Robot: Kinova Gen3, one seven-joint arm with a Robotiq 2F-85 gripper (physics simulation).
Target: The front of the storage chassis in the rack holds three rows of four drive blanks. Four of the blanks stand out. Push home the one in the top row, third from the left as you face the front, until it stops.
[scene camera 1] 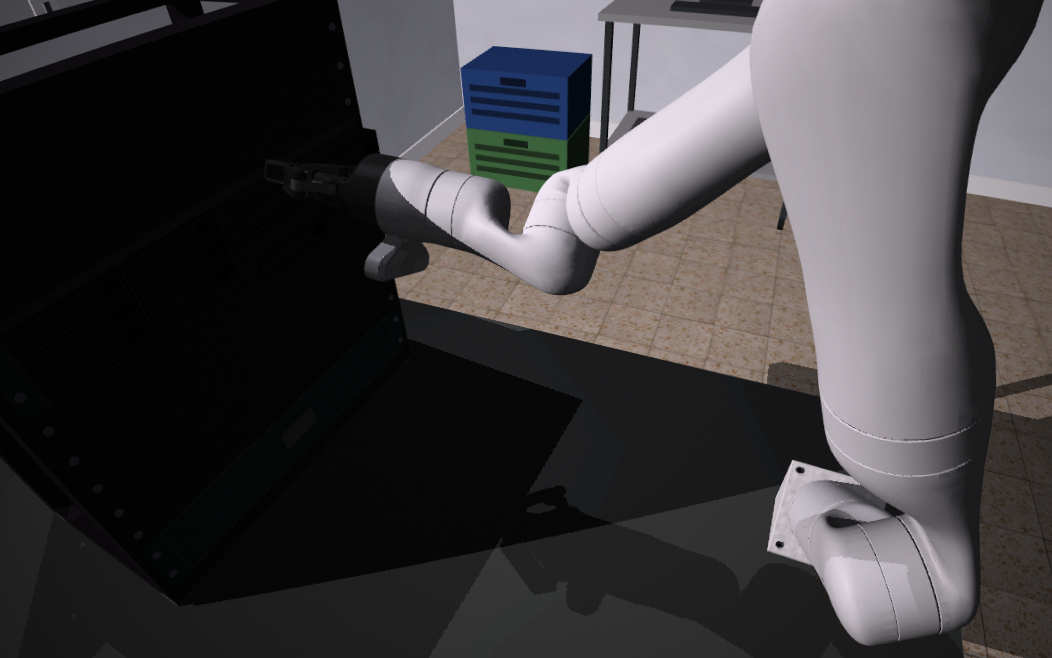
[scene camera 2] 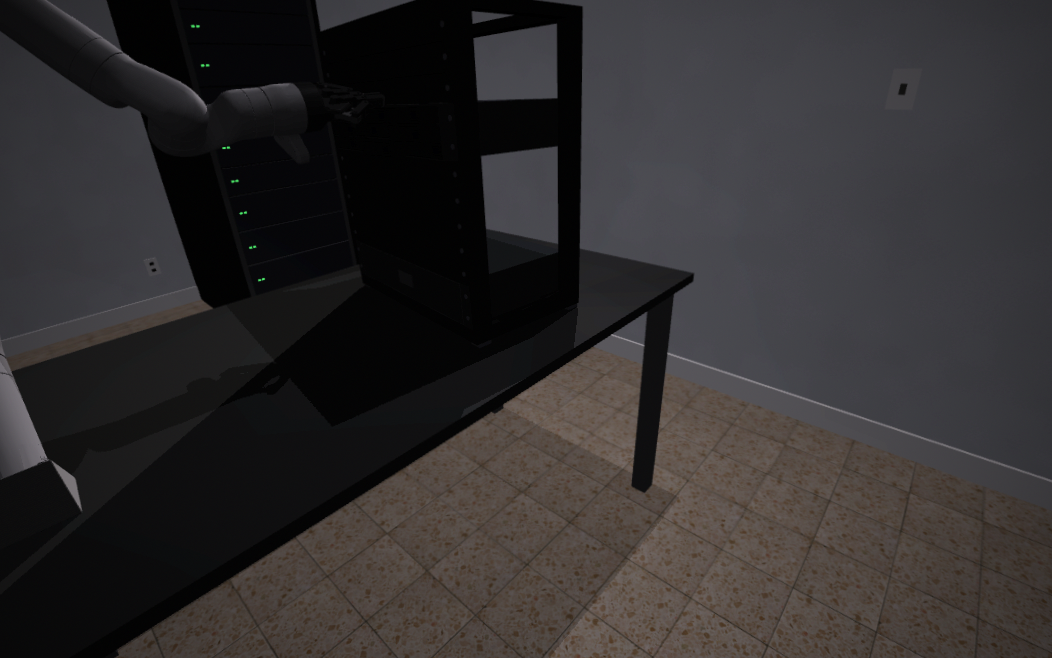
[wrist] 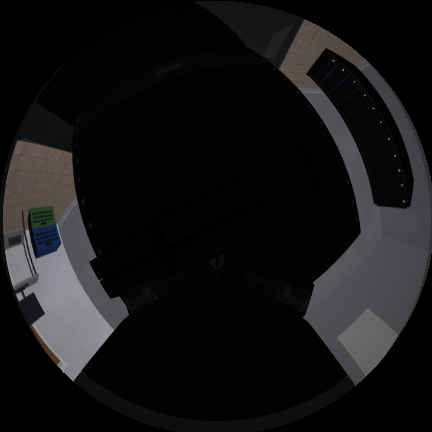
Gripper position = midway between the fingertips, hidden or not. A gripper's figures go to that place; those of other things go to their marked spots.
Scene:
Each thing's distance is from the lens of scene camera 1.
my gripper [scene camera 1: 269, 169]: 69 cm
black rack [scene camera 1: 188, 337]: 71 cm

